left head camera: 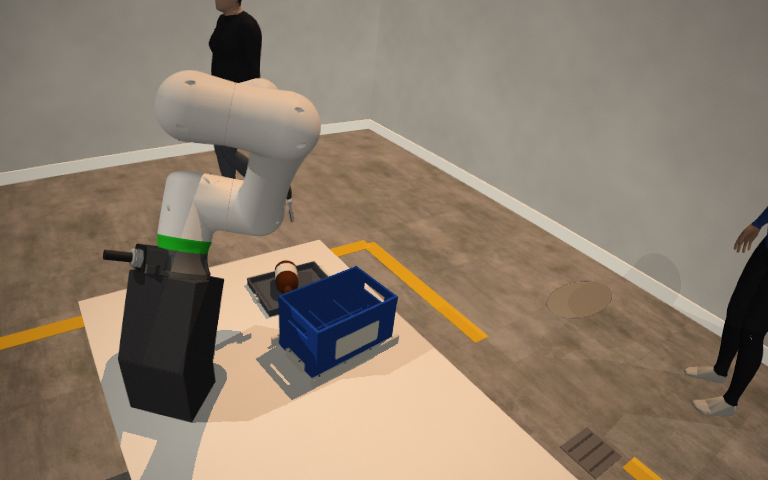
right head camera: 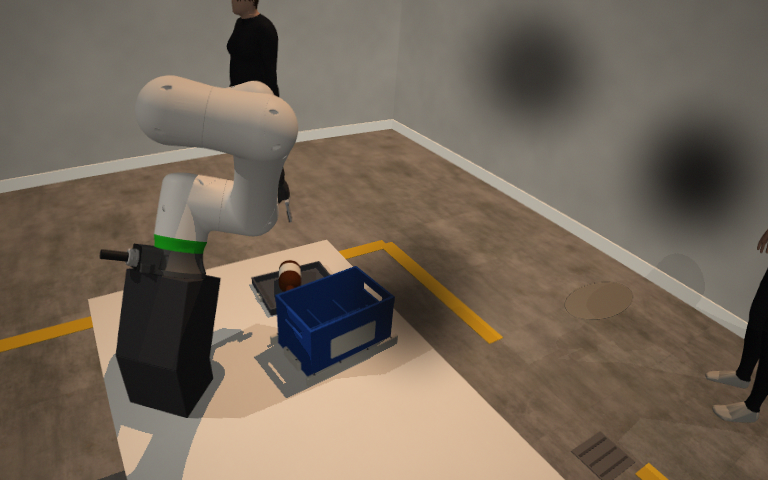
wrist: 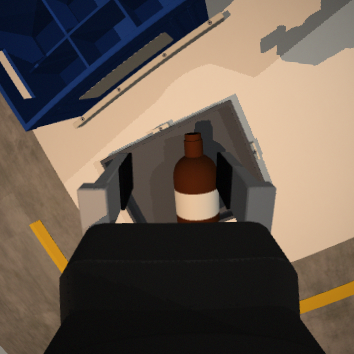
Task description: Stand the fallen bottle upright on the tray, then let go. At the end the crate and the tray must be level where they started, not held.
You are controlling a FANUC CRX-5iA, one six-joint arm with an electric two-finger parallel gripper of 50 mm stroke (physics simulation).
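Frame: origin at the arm's base, x ahead, y left, z up, level; metres.
Where they show: gripper, between the fingertips: (right head camera: pixel 280 221) (wrist: pixel 174 169); arm's base, origin of its link: (left head camera: pixel 179 274) (right head camera: pixel 175 273).
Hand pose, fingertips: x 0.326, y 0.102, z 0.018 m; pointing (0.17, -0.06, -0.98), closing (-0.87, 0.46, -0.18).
Each offset is from my fingertips to the top centre of the thing.
The brown bottle with a cream label {dx +0.057, dy +0.085, dz -0.242 m} (left head camera: pixel 286 278) (right head camera: pixel 289 277) (wrist: pixel 195 175) lies on its side in the dark grey tray {dx +0.080, dy +0.086, dz -0.296 m} (left head camera: pixel 264 288) (right head camera: pixel 267 287) (wrist: pixel 145 172). Its neck points toward the blue crate {dx +0.070, dy -0.209, dz -0.146 m} (left head camera: pixel 322 350) (right head camera: pixel 318 346) (wrist: pixel 60 107). Tray and crate rest level on the table. My gripper (left head camera: pixel 291 215) (right head camera: pixel 289 215) (wrist: pixel 174 169) is open and empty, raised above the tray in both head views. In the wrist view the bottle shows between the fingers, closer to the right one; its base is hidden by the gripper body.
The crate stands close beside the tray, with a thin rail (left head camera: pixel 390 343) (wrist: pixel 150 65) along its side. The robot's black pedestal (left head camera: pixel 167 339) (right head camera: pixel 164 339) stands at the table's left. One person (left head camera: pixel 236 45) (right head camera: pixel 254 50) stands behind the arm; another shows partly at the right edge.
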